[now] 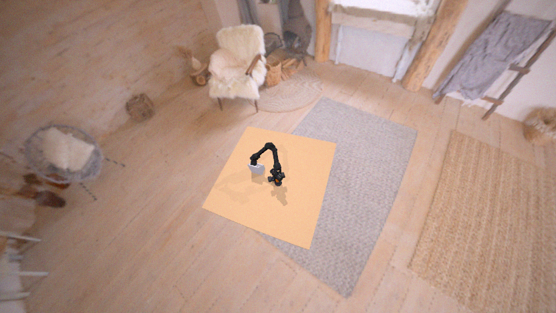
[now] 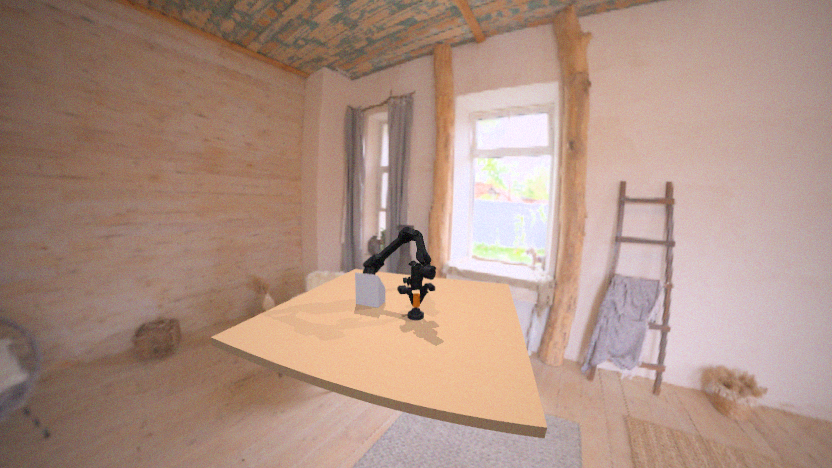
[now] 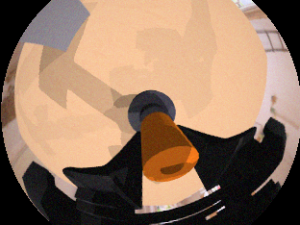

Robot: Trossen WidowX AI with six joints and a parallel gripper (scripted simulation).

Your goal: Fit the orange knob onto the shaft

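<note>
Now: gripper tip 20 mm below the orange knob. Round my gripper tip: dark round pedestal: 40 mm below.
</note>
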